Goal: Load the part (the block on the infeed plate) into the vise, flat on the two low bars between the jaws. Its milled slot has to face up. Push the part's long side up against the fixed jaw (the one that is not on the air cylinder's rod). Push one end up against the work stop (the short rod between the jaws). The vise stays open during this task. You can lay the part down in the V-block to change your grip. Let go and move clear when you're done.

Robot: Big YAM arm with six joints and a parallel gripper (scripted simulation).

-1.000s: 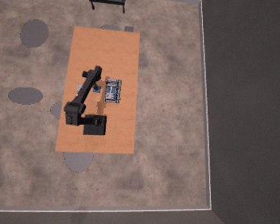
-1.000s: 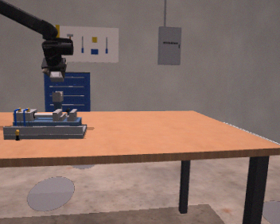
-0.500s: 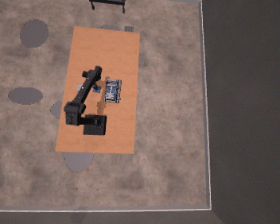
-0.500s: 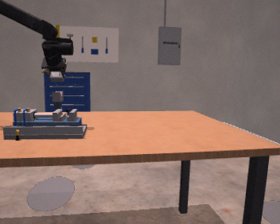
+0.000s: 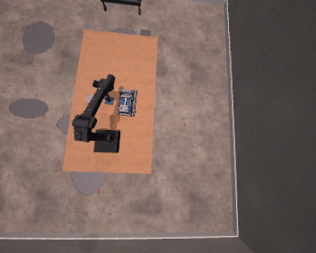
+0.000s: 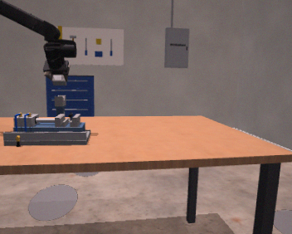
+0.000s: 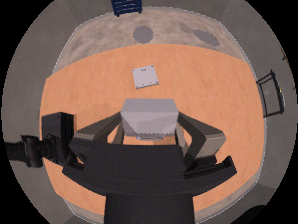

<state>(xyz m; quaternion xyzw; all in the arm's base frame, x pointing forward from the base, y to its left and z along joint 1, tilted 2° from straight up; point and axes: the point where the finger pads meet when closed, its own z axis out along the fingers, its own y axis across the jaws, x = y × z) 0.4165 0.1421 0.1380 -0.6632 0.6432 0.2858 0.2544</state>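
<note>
The grey part lies 10 mm below my hand. From my hand the other things lie so: vise: 200 mm to the right, 200 mm below, 20 mm ahead.
</note>
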